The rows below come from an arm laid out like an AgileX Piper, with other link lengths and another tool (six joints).
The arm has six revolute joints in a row. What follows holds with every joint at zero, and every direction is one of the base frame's.
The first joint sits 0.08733 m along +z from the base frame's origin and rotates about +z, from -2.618 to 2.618 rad.
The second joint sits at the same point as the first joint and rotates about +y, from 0 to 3.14 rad.
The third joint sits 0.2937 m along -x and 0.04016 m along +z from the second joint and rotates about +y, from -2.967 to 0 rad.
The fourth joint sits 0.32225 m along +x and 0.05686 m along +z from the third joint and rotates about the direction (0.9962, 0, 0.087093), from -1.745 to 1.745 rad.
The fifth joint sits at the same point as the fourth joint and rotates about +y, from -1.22 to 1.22 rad.
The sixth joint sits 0.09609 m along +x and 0.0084 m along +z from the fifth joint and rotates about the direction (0.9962, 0, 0.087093), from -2.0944 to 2.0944 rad.
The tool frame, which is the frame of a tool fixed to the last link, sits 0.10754 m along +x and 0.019 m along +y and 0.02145 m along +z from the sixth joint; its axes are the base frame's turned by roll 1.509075, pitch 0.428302 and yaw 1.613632 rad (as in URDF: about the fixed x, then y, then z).
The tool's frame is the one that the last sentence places.
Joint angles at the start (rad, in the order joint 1, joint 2, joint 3, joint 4, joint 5, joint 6): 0.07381, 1.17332, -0.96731, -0.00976, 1.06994, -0.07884
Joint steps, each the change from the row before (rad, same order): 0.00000, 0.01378, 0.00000, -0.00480, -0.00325, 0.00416; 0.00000, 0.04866, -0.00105, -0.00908, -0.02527, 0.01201; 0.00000, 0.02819, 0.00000, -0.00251, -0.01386, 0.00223; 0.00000, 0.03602, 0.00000, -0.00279, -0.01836, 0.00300; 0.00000, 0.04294, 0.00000, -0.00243, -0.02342, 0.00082; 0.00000, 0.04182, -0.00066, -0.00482, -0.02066, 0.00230; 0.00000, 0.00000, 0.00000, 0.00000, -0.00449, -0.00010; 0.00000, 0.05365, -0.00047, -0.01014, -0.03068, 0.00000; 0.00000, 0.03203, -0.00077, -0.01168, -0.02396, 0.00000; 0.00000, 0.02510, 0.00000, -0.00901, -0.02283, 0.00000; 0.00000, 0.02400, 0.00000, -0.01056, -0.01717, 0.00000; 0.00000, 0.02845, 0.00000, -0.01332, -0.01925, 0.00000; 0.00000, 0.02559, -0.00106, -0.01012, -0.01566, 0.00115
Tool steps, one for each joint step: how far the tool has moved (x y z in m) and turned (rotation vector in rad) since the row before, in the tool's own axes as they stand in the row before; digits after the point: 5 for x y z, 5 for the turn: -0.00113, -0.00033, 0.00474, 0.01106, 0.00144, 0.00254; -0.00403, 0.00208, 0.01629, 0.02263, 0.00401, 0.00845; -0.00152, 0.00099, 0.00973, 0.01344, 0.00509, 0.00136; -0.00181, 0.00125, 0.01251, 0.01639, 0.00655, 0.00193; -0.00193, 0.00155, 0.01503, 0.01797, 0.00784, -0.00024; -0.00197, 0.00087, 0.01462, 0.01971, 0.00660, -0.00008; -0.00042, 0.00082, -0.00008, -0.00397, -0.00207, -0.00040; -0.00297, 0.00093, 0.01905, 0.02364, 0.00419, -0.00596; -0.00292, 0.00115, 0.01127, 0.01086, -0.00401, -0.00760; -0.00234, 0.00135, 0.00900, 0.00526, -0.00434, -0.00649; -0.00187, 0.00016, 0.00876, 0.00981, -0.00309, -0.00739; -0.00200, -0.00018, 0.01045, 0.01274, -0.00335, -0.00961; -0.00144, -0.00002, 0.00917, 0.01104, -0.00126, -0.00655
